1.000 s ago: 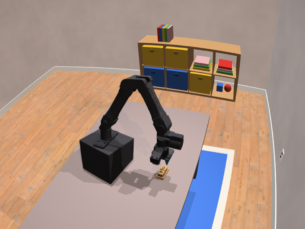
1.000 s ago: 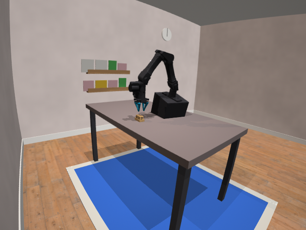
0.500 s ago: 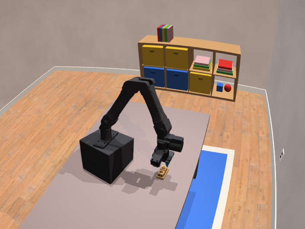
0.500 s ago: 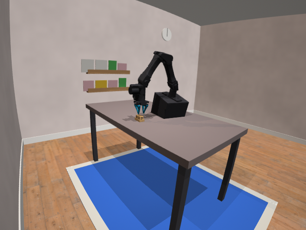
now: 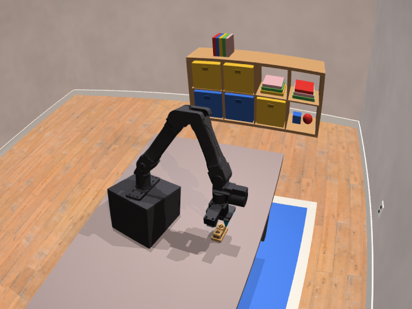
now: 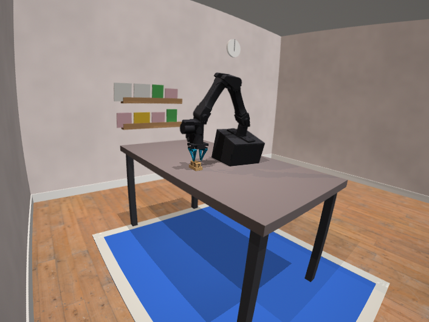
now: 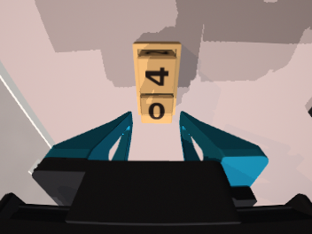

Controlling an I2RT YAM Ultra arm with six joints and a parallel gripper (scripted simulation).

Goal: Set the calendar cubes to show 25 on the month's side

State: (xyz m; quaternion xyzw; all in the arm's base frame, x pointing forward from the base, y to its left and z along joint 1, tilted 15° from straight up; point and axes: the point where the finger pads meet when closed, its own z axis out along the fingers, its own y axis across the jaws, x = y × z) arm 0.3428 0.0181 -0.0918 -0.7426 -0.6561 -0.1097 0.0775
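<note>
Right now the wooden digit cube is 3 cm below my hand. From my hand the other things lie so: tray (2 cm to the right, 5 cm below).
</note>
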